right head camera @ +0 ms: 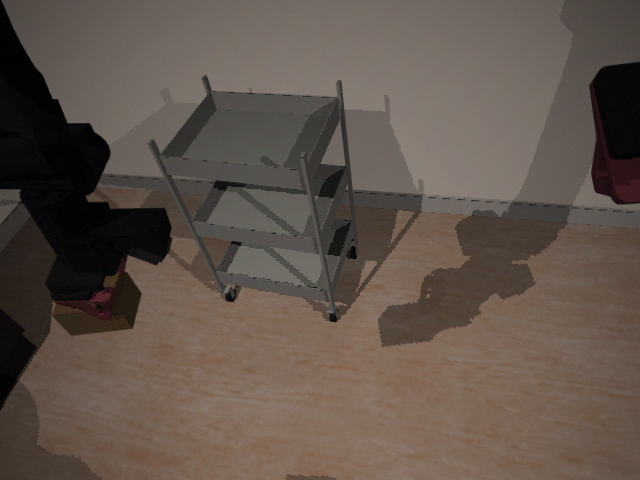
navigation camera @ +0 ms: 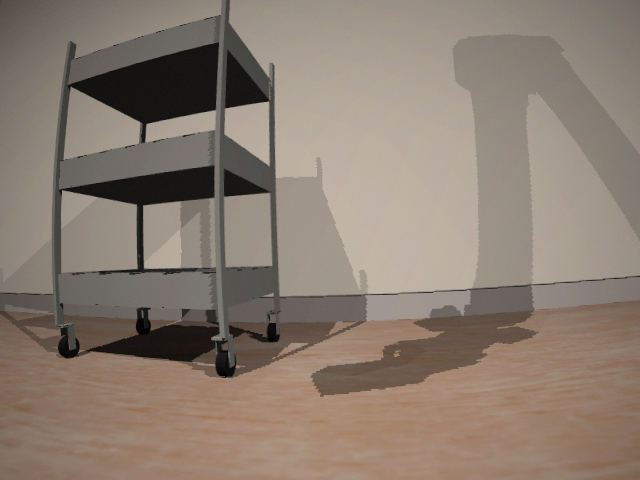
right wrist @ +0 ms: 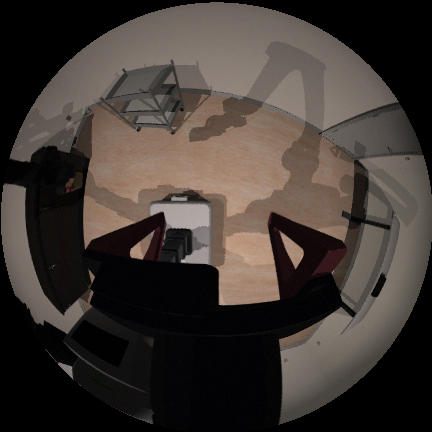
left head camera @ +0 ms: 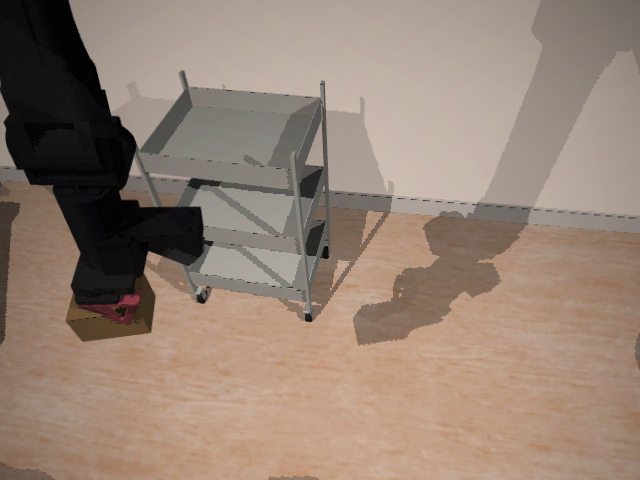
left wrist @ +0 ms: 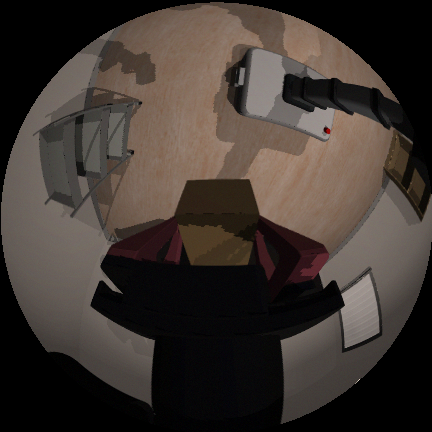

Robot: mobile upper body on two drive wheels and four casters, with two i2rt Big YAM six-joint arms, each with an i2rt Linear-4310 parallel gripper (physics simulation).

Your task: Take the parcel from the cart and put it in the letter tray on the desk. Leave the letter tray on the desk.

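Places are measured from the left arm's base along level axes (x ahead, y left, z up), in centimetres.
Pixels of known places: left gripper, fingertip midpoint: [right head camera: 112,298] [right wrist: 74,179] [left head camera: 129,301] [left wrist: 217,218]; right gripper, fingertip midpoint: [right wrist: 216,217].
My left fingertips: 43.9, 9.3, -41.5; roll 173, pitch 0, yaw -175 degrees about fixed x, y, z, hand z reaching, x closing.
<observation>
Behind a point stands the place of what it marks, as x, y, z.
My left gripper [left head camera: 119,308] {43.9, 9.3, -41.5} [right head camera: 98,304] {43.9, 9.3, -41.5} [left wrist: 217,218] {43.9, 9.3, -41.5} is shut on the brown box-shaped parcel [left head camera: 147,305] {43.8, 7.1, -42.3} [right head camera: 130,302] {44.0, 7.1, -42.5} [left wrist: 217,196] {44.1, 7.1, -41.7}, with a red finger on each side. It holds the parcel in the air, at the lower left of both head views, beside and apart from the cart. The grey three-shelf cart [left head camera: 217,171] {104.4, 12.2, -71.5} [right head camera: 232,172] {104.5, 12.4, -71.4} [right wrist: 132,82] {125.6, 15.5, -74.7} [navigation camera: 139,290] {103.8, 9.7, -124.6} stands near the wall; no object shows on its visible shelf floors. My right gripper [right wrist: 216,217] {33.6, -45.9, -14.0} [right head camera: 617,186] is open and empty, away from the cart. I cannot make out the letter tray, nor tell which furniture is the desk.
A dark cabinet-like piece [right wrist: 55,240] {-3.1, 117.9, -82.3} stands at the left of the right wrist view. A pale-edged piece with dark supports [right wrist: 390,255] {-20.3, -299.3, -45.9} is at its right. The robot's base [left wrist: 265,85] {20.6, -18.8, -115.0} and a brown open shelf [left wrist: 400,155] show in the left wrist view.
</observation>
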